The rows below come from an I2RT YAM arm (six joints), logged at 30 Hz.
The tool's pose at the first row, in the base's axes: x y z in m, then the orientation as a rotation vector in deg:
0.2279 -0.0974 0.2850 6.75 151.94 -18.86
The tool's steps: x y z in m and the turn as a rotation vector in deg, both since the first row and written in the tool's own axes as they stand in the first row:
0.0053 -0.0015 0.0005 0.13 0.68 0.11
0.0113 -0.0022 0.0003 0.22 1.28 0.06
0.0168 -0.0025 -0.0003 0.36 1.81 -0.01
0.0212 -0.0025 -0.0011 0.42 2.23 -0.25
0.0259 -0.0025 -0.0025 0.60 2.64 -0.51
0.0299 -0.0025 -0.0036 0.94 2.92 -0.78
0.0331 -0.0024 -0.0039 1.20 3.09 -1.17
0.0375 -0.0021 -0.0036 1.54 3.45 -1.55
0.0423 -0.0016 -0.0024 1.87 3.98 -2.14
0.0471 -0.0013 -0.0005 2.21 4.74 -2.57
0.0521 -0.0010 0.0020 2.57 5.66 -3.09
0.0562 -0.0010 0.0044 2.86 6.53 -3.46
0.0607 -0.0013 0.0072 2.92 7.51 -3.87
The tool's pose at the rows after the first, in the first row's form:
0.2232 -0.0988 0.2825 7.07 152.58 -19.01
0.2177 -0.0993 0.2800 7.15 153.17 -19.16
0.2125 -0.0993 0.2781 7.21 153.68 -19.39
0.2082 -0.0990 0.2768 6.99 154.12 -19.56
0.2034 -0.0985 0.2759 6.78 154.54 -19.90
0.1994 -0.0981 0.2750 6.58 154.80 -20.45
0.1964 -0.0978 0.2738 6.18 154.99 -20.94
0.1927 -0.0975 0.2714 5.84 155.34 -21.53
0.1890 -0.0972 0.2681 5.26 155.89 -22.20
0.1856 -0.0972 0.2642 4.93 156.64 -22.83
0.1823 -0.0974 0.2597 4.51 157.56 -23.53
0.1797 -0.0979 0.2558 4.27 158.42 -24.08
0.1769 -0.0988 0.2513 3.91 159.42 -24.35

